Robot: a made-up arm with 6 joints. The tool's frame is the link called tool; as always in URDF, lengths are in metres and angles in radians.
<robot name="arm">
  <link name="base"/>
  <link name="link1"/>
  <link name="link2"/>
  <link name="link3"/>
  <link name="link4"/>
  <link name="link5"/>
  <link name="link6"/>
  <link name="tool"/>
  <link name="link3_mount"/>
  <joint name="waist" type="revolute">
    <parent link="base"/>
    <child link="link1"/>
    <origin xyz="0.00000 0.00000 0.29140" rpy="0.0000 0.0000 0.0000"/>
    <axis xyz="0 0 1"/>
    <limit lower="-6.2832" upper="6.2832" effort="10" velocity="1.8"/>
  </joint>
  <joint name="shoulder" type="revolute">
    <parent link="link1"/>
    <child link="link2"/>
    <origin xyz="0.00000 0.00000 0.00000" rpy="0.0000 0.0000 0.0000"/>
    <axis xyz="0 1 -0.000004"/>
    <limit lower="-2.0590" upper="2.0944" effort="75" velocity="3"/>
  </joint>
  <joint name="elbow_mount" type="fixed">
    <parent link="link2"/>
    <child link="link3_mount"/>
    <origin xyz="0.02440 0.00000 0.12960" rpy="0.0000 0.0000 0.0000"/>
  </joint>
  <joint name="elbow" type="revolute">
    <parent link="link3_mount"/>
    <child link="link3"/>
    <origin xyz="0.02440 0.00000 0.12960" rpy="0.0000 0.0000 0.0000"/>
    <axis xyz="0 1 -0.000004"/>
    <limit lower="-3.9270" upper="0.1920" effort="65" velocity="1.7"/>
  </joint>
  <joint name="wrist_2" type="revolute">
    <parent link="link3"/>
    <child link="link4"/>
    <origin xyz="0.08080 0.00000 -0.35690" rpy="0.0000 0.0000 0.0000"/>
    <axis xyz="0 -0.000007 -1"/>
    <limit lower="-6.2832" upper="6.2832" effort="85" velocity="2.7"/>
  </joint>
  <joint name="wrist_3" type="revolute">
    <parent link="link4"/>
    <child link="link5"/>
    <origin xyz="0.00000 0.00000 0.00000" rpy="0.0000 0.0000 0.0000"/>
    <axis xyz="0 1 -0.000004"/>
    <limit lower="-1.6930" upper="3.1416" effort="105" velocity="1"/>
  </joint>
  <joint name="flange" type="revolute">
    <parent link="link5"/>
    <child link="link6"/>
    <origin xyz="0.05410 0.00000 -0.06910" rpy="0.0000 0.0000 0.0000"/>
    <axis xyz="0 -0.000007 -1"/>
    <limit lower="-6.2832" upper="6.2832" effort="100" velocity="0.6"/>
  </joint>
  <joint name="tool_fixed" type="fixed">
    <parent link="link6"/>
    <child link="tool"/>
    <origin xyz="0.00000 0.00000 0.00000" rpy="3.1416 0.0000 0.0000"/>
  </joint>
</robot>
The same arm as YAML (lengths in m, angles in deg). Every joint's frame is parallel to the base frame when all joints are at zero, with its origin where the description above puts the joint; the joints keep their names.
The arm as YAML. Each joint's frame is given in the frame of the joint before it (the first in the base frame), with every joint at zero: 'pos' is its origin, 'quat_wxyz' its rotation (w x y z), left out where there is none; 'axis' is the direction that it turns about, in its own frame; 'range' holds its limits. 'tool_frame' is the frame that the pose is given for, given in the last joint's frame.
length_unit: m
angle_unit: deg
joints:
  - joint: waist
    pos: [0.0, 0.0, 0.2914]
    axis: [0.0, 0.0, 1.0]
    range: [-360.0, 360.0]
  - joint: shoulder
    pos: [0.0, 0.0, 0.0]
    axis: [0.0, 1.0, 0.0]
    range: [-117.97, 120.0]
  - joint: elbow
    pos: [0.0488, 0.0, 0.2592]
    axis: [0.0, 1.0, 0.0]
    range: [-225.0, 11.0]
  - joint: wrist_2
    pos: [0.0808, 0.0, -0.3569]
    axis: [0.0, 0.0, -1.0]
    range: [-360.0, 360.0]
  - joint: wrist_3
    pos: [0.0, 0.0, 0.0]
    axis: [0.0, 1.0, 0.0]
    range: [-97.0, 180.0]
  - joint: flange
    pos: [0.0541, 0.0, -0.0691]
    axis: [0.0, 0.0, -1.0]
    range: [-360.0, 360.0]
tool_frame:
  pos: [0.0, 0.0, 0.0]
  quat_wxyz: [0.000004, -1.0, 0.0, 0.0]

